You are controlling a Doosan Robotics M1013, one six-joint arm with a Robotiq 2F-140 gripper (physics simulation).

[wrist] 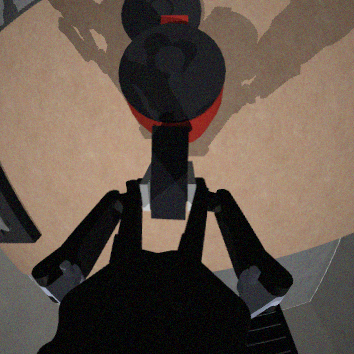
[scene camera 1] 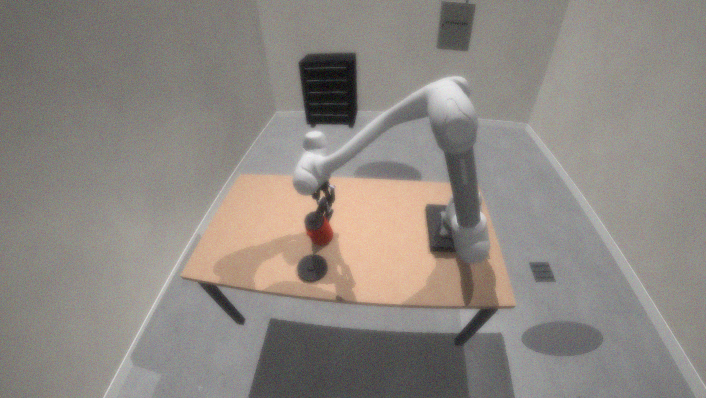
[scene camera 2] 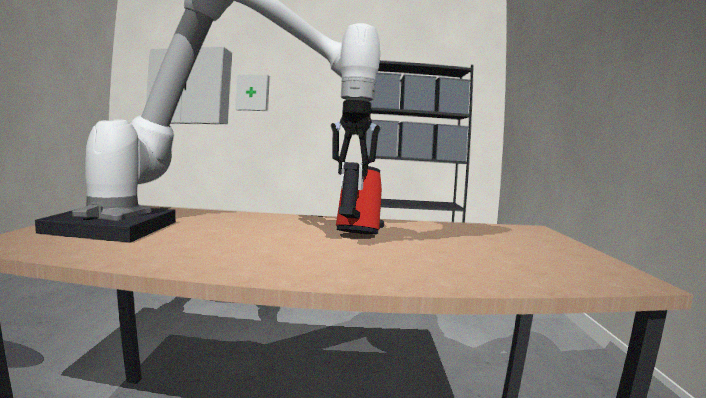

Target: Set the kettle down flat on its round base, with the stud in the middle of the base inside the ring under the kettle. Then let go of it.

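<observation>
The red kettle [scene camera 1: 320, 233] [scene camera 2: 370, 200] [wrist: 206, 120] with a dark lid hangs from its handle, leaning slightly in scene camera 2, its underside seemingly a little above the table. The gripper [scene camera 1: 327, 212] [scene camera 2: 352, 181] [wrist: 168, 195] is shut on the black handle, one finger on each side. The round black base [scene camera 1: 312, 270] [wrist: 136, 15] lies flat on the table, nearer the front edge than the kettle in scene camera 1. In the wrist view it is beyond the lid, partly covered by the kettle and its red spout. In scene camera 2 the kettle hides most of it. The ring under the kettle is hidden.
The wooden table [scene camera 1: 390, 215] [scene camera 2: 280, 265] carries the arm's dark mounting block [scene camera 1: 436, 242] [scene camera 2: 82, 230] at the other end. A black drawer cabinet [scene camera 1: 330, 87] stands behind it on the floor. A shelf rack [scene camera 2: 469, 150] with grey bins stands beyond the table.
</observation>
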